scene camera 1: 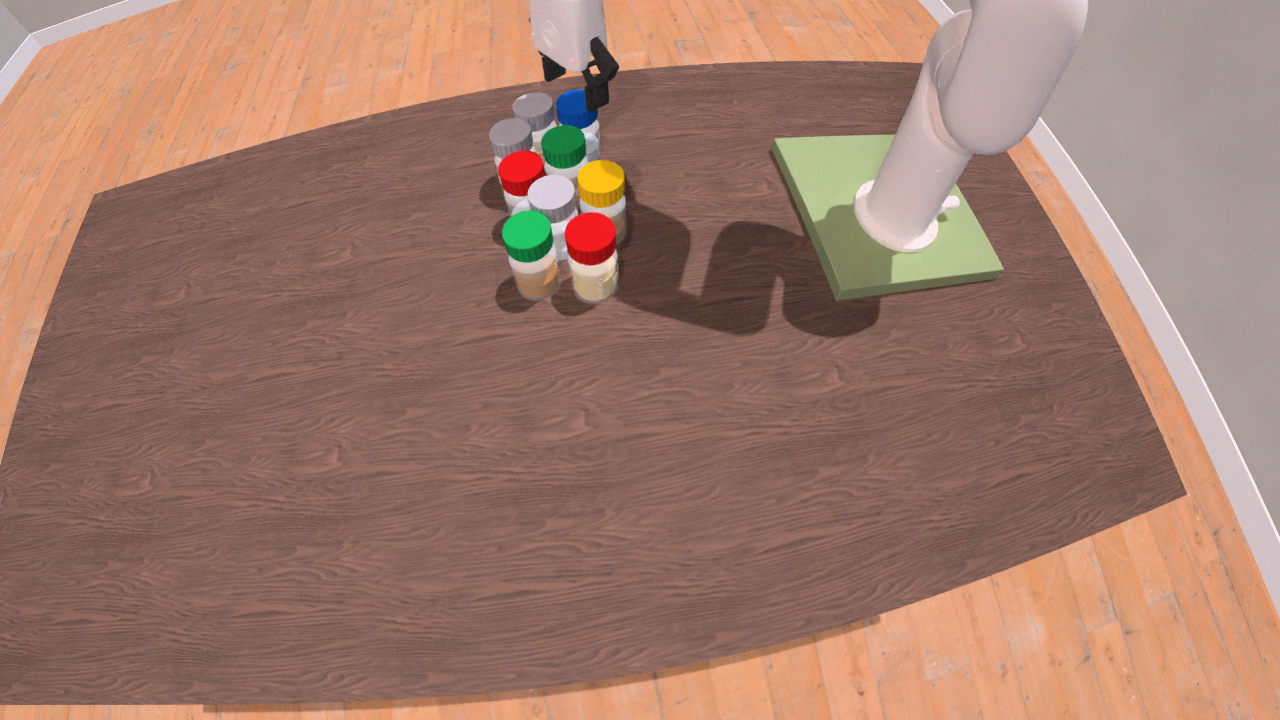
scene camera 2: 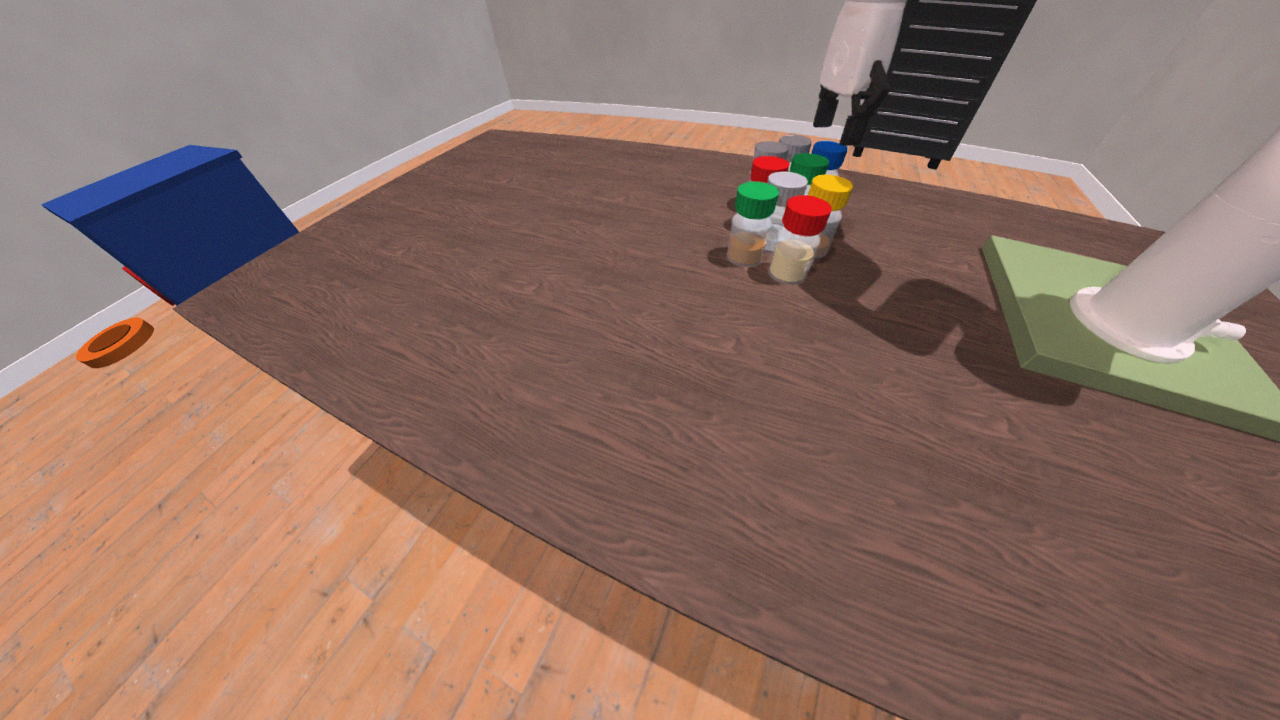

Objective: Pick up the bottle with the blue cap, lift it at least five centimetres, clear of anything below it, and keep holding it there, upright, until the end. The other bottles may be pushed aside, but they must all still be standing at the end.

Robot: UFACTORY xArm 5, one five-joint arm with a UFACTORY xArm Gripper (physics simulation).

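Places are measured from the arm's base along level axes (x ahead, y left, z up), in centimetres.
Pixels of known places: gripper, between the fingertips: [scene camera 1: 576,91] [scene camera 2: 834,135]; arm's base, origin of its link: [scene camera 1: 895,216] [scene camera 2: 1125,325].
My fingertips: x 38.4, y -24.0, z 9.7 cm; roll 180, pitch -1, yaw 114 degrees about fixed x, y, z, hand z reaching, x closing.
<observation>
Ahead of a thing's pixels: the offset from my fingertips to its top centre.
The bottle with the blue cap {dz -1.7, dx +0.0, dy +0.1 cm} [scene camera 1: 575,109] [scene camera 2: 829,155] stands upright at the back right of a tight group of bottles; its body is largely hidden by its neighbours. A grey-capped bottle {dz -1.7, dx +5.7, dy -1.4 cm} [scene camera 1: 533,111] [scene camera 2: 793,145] stands to its left, and a dark-green-capped bottle {dz -1.7, dx +3.3, dy +7.0 cm} [scene camera 1: 563,145] [scene camera 2: 809,169] stands in front of it. My gripper [scene camera 1: 574,87] [scene camera 2: 838,131] is open and empty, pointing down above and slightly behind the blue cap. Its right finger overlaps the cap's right edge in scene camera 1; whether they touch is unclear.
Other standing bottles include a yellow-capped one {dz -1.7, dx +0.5, dy +14.8 cm} [scene camera 1: 601,183] [scene camera 2: 830,191], a red-capped one {dz -1.7, dx +3.7, dy +22.5 cm} [scene camera 1: 590,238] [scene camera 2: 806,215] and a green-capped one {dz -1.7, dx +10.3, dy +20.0 cm} [scene camera 1: 527,235] [scene camera 2: 757,199]. The arm's base stands on a green board [scene camera 1: 810,192] [scene camera 2: 1011,295] to the right. The table's back edge runs behind the group.
</observation>
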